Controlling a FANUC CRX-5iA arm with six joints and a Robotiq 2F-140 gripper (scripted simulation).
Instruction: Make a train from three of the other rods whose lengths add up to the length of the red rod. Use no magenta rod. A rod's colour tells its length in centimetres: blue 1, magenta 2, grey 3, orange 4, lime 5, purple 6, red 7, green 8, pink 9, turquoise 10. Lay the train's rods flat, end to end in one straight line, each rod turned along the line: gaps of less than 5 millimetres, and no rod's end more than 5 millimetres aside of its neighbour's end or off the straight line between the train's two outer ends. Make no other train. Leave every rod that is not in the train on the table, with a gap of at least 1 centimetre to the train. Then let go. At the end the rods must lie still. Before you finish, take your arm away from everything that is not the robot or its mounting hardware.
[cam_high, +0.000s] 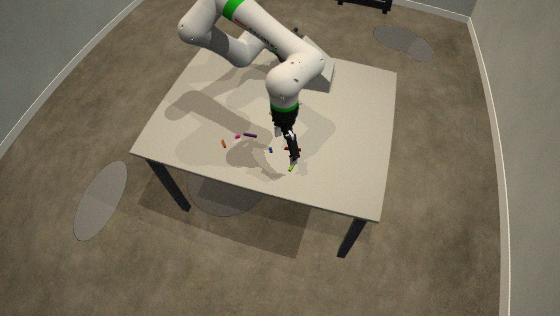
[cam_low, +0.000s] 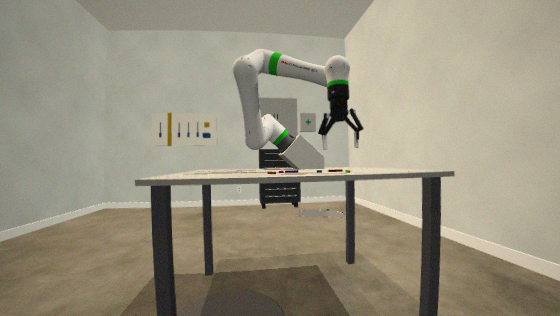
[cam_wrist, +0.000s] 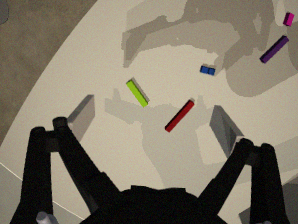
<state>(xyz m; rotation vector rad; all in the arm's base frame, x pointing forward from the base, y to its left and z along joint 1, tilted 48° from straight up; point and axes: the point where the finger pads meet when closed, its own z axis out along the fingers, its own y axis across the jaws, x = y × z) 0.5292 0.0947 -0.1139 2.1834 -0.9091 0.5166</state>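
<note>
My hand is 11 cm above the lime rod, 3 cm to the right of it and 1 cm short of it. Also, from my hand: magenta rod 25 cm to the right, 11 cm below, 6 cm behind; then purple rod 20 cm to the right, 11 cm below, 9 cm behind; then red rod 11 cm below, 7 cm behind.
</note>
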